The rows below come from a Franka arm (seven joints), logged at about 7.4 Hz.
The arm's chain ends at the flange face. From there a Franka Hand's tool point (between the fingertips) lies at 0.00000 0.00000 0.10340 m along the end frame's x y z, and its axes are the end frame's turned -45 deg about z.
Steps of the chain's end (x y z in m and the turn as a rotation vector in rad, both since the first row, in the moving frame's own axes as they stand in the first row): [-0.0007, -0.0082, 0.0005, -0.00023, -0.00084, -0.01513]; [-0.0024, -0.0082, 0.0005, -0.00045, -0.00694, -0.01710]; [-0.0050, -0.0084, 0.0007, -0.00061, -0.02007, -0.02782]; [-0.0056, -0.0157, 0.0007, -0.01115, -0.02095, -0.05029]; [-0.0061, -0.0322, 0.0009, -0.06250, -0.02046, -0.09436]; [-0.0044, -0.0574, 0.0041, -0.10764, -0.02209, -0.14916]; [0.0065, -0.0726, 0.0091, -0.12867, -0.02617, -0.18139]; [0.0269, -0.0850, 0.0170, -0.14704, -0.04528, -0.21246]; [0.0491, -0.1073, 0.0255, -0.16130, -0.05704, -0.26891]
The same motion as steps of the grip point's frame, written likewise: [0.0052, -0.0063, 0.0005, 0.00043, -0.00076, -0.01513]; [0.0036, -0.0080, 0.0005, 0.00459, -0.00523, -0.01710]; [0.0009, -0.0109, 0.0007, 0.01376, -0.01462, -0.02782]; [0.0048, -0.0157, 0.0007, 0.00693, -0.02270, -0.05029]; [0.0125, -0.0237, 0.0007, -0.02973, -0.05866, -0.09436]; [0.0285, -0.0368, 0.0035, -0.06049, -0.09173, -0.14916]; [0.0454, -0.0383, 0.0082, -0.07248, -0.10949, -0.18139]; [0.0660, -0.0322, 0.0158, -0.07196, -0.13599, -0.21246]; [0.0959, -0.0315, 0.0240, -0.07372, -0.15439, -0.26891]
